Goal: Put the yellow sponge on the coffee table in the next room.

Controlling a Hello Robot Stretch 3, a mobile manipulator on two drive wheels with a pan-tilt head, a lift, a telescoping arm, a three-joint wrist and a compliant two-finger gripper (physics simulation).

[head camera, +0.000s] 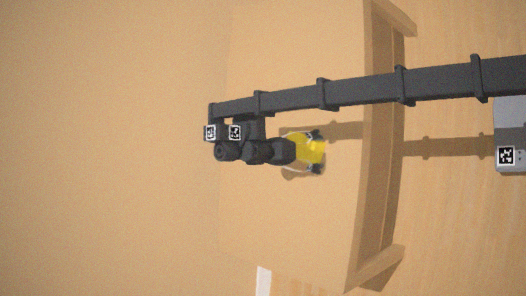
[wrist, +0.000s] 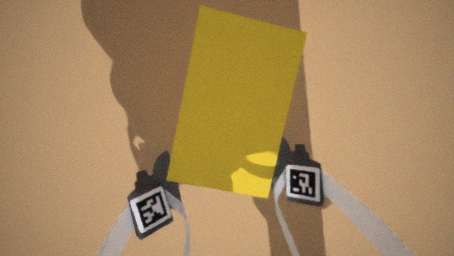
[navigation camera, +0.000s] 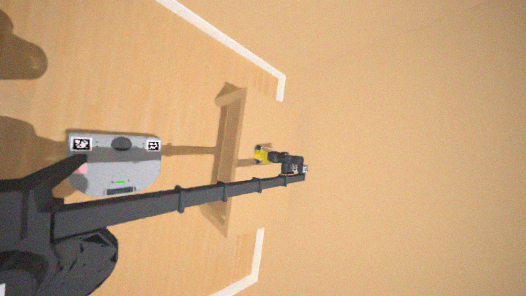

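Pixels of known places: gripper, fingertip midpoint: (head camera: pixel 320 151) (navigation camera: pixel 256 154); robot's base, link origin: (navigation camera: pixel 121 143).
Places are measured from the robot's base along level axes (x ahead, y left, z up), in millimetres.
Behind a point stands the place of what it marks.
Observation:
The yellow sponge (head camera: pixel 307 147) {x -35, y -651, z 495 mm} (navigation camera: pixel 261 154) {x -21, y -649, z 495 mm} (wrist: pixel 235 100) is a flat rectangular block, sitting between the two fingertips and slanted in the wrist view. My gripper (head camera: pixel 316 151) {x -24, y -638, z 455 mm} (navigation camera: pixel 258 154) {x -24, y -638, z 455 mm} (wrist: pixel 222 160) {x -24, y -638, z 455 mm} is shut on it, with a fingertip against each long side near its lower end. Both are over the top of the tan wooden coffee table (head camera: pixel 295 220) {x 174, y -729, z 450 mm} (navigation camera: pixel 262 115) {x 230, y -677, z 450 mm} (wrist: pixel 380 90), inward from its near long edge. Their shadows lie close around them on the table top. Whether the sponge's underside touches the table cannot be told.
My dark telescoping arm (head camera: pixel 362 91) {x -100, y -302, z 810 mm} (navigation camera: pixel 202 194) {x -97, y -165, z 812 mm} reaches across the table's near edge. My grey base (head camera: pixel 510 112) {x -129, y -109, z 160 mm} (navigation camera: pixel 130 175) {x -160, y -36, z 160 mm} stands on the wooden floor on the near side. White baseboards (head camera: pixel 263 282) {x 596, y -1248, z 54 mm} (navigation camera: pixel 225 39) {x 834, y -585, z 61 mm} run along the tan walls near the table's ends.

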